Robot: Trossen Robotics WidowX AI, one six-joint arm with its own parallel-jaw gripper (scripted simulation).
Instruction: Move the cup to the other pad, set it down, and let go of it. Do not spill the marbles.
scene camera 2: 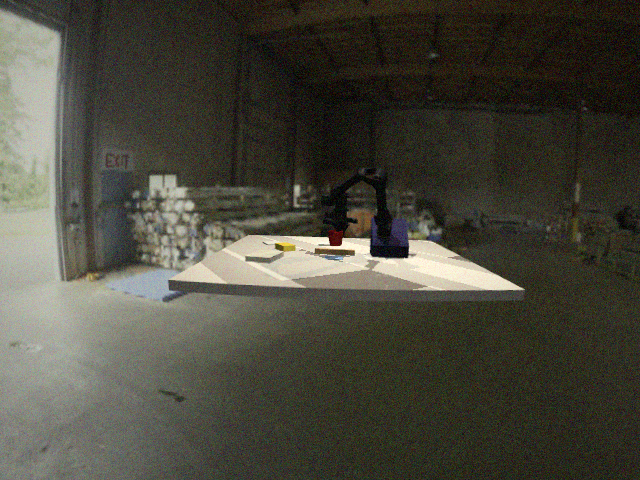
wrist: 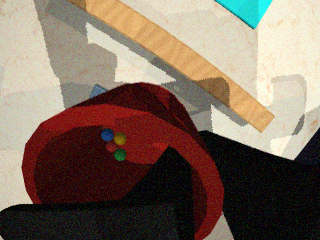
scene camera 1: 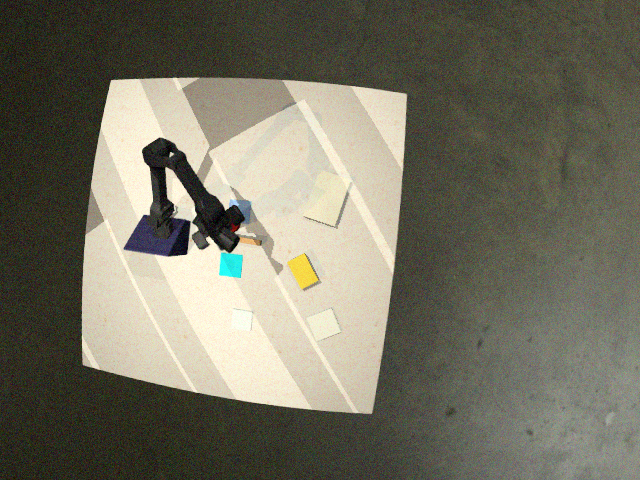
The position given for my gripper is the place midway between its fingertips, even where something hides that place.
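Observation:
You'd see my gripper at (wrist: 191, 141), and there's a red cup (wrist: 65, 160) too. There's also a cream slab (scene camera 1: 329, 190), but in the wrist view the slab is out of frame.

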